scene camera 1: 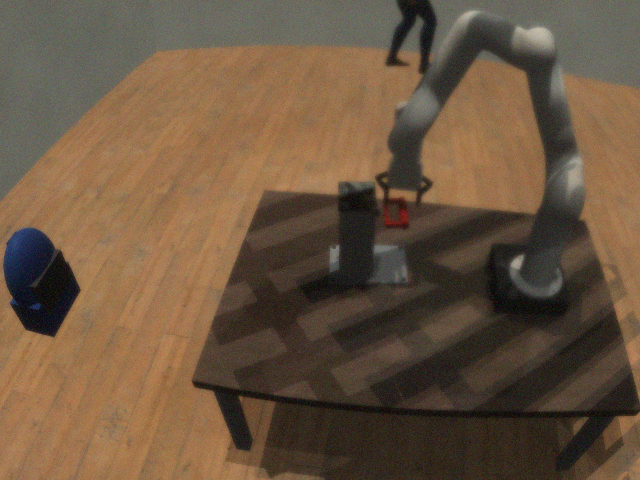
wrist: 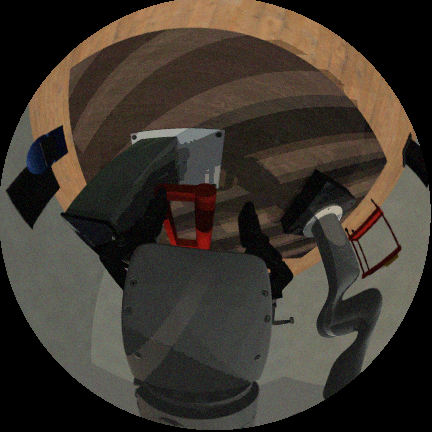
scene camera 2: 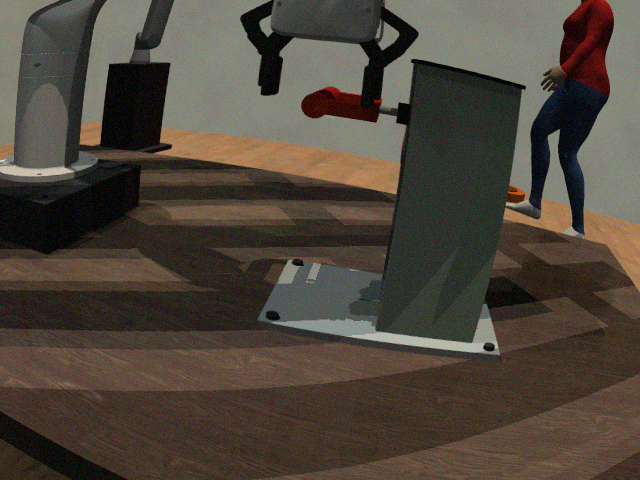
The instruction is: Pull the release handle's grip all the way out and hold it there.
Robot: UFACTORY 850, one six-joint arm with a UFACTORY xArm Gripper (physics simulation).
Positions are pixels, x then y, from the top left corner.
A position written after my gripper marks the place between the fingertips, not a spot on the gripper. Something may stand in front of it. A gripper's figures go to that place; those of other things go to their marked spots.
My gripper (scene camera 1: 402, 202): 1.55 m from the lens. A pale base plate (scene camera 1: 389, 264): 1.64 m from the lens.
